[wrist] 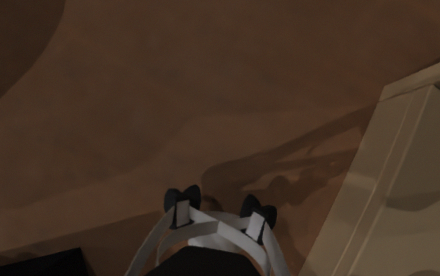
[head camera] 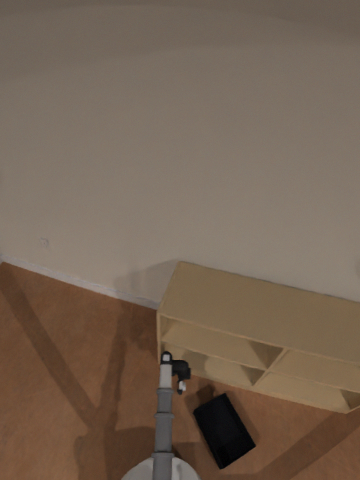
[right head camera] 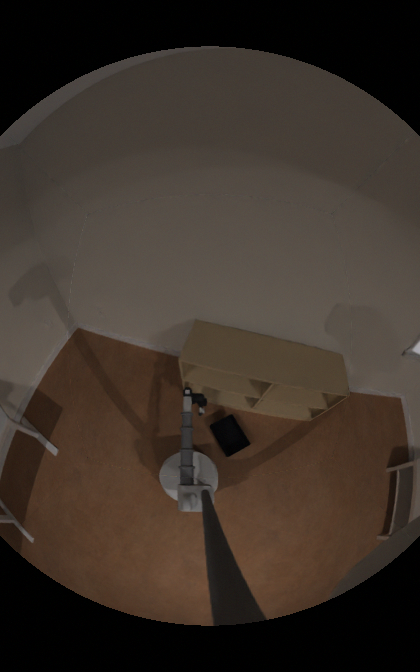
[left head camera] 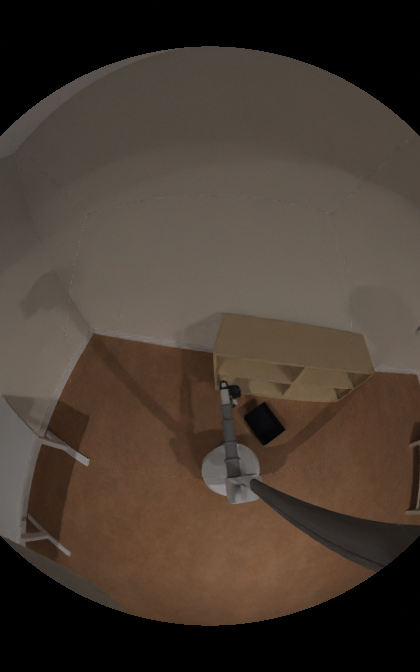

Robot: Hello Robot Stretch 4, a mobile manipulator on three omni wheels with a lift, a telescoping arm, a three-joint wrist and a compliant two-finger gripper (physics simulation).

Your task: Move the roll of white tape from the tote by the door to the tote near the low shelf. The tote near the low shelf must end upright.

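Places are measured from the robot's base along level axes (x ahead, y left, z up), in centimetres.
Pixels of known places: gripper, fingertip midpoint: [wrist: 220, 204] [head camera: 179, 387].
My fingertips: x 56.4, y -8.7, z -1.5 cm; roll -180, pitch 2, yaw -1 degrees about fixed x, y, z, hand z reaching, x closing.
Behind a point stands the place of what it marks.
My gripper [wrist: 220, 204] @(x 56.4, y -8.7, z -1.5 cm) [head camera: 181, 388] @(x 56.4, y -8.7, z -1.5 cm) is shut on the roll of white tape [wrist: 214, 242] @(x 56.5, y -11.1, z 2.3 cm), whose pale side shows between the fingers in the wrist view, partly hidden by the finger bands and the black gripper body. The grip is low, in front of the left end of the low shelf. The black tote [head camera: 220, 422] @(x 37.0, y -32.0, z -2.4 cm) [left head camera: 264, 423] [right head camera: 229, 435] [wrist: 45, 265] @(x 41.3, y -16.8, z 1.7 cm) stands upright on the floor near the shelf, to the right of the gripper in the head view. Its inside is too dark to tell whether it holds anything. The tote by the door does not show.
The low wooden shelf [head camera: 260, 310] @(x 73.2, y -45.1, z 58.3 cm) [left head camera: 292, 337] [right head camera: 265, 350] stands against the wall, its left end close to the gripper; its side also shows in the wrist view [wrist: 395, 200] @(x 68.9, y -5.2, z 5.2 cm). White table legs [left head camera: 65, 447] are at the left, and a wooden-legged piece of furniture [right head camera: 400, 467] is at the right.
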